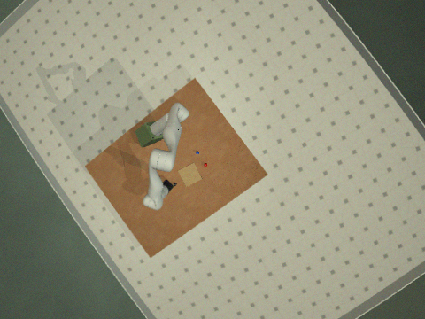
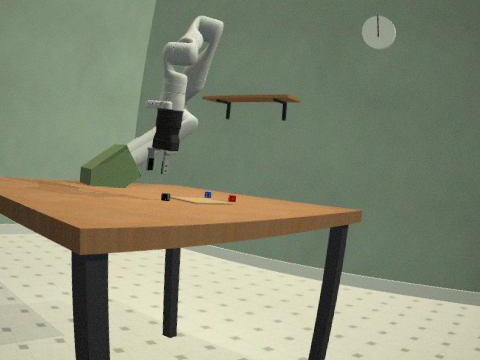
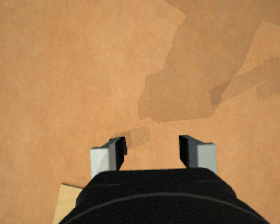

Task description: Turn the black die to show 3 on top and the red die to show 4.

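The black die lies 30 mm ahead of my hand, 20 mm to the left of it and 90 mm below it. Round my hand: tan mat 30 mm ahead, 150 mm to the left, 90 mm below; then blue die 70 mm behind, 300 mm to the left, 90 mm below; then red die 40 mm ahead, 300 mm to the left, 90 mm below.
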